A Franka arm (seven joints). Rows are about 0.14 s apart.
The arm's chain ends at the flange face. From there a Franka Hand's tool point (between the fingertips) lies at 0.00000 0.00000 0.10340 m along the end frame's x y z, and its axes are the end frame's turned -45 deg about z.
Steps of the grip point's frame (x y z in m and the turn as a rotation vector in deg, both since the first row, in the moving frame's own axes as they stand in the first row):
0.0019 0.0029 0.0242 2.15 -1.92 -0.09
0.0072 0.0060 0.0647 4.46 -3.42 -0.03
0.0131 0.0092 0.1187 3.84 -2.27 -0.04
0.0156 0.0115 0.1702 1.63 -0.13 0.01
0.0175 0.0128 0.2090 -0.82 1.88 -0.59
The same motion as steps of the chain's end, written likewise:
0.0086 0.0010 0.0243 0.16 -2.88 -0.09
0.0194 0.0005 0.0652 0.74 -5.57 -0.03
0.0236 -0.0008 0.1190 1.11 -4.32 -0.04
0.0214 -0.0010 0.1702 1.06 -1.24 0.01
0.0180 -0.0020 0.2091 0.75 1.91 -0.59

